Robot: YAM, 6 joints.
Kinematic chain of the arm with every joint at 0, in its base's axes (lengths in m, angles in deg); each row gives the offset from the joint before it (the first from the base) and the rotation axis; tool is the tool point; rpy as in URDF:
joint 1: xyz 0 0 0.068 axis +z
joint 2: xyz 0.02 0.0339 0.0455 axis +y
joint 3: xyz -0.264 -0.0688 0 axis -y
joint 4: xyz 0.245 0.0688 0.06 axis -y
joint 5: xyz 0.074 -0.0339 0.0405 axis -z
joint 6: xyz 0.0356 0 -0.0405 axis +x
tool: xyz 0 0 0 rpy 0 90 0
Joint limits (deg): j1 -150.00..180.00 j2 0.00..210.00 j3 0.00..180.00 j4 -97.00..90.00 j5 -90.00..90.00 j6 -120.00..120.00
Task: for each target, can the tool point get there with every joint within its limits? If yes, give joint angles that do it. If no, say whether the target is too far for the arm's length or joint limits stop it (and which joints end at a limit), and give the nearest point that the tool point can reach.
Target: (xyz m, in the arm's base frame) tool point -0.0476 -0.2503 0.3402
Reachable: yes | joints -106.54 68.79 39.42 58.74 -45.99 20.76
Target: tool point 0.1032 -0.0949 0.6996
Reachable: yes | joints -32.52 85.53 136.40 21.29 43.66 79.91
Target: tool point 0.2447 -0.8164 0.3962
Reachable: no: too far | nearest point 0.1759 -0.5868 0.3148 | short by 0.253 m
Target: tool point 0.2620 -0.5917 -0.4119
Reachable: no: too far | nearest point 0.2049 -0.4628 -0.2727 | short by 0.198 m
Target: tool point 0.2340 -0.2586 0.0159
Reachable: yes | joints -47.84 126.64 43.86 40.36 0.26 35.12
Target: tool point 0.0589 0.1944 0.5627
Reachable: yes | joints 81.06 77.22 118.45 -50.13 51.74 -5.40
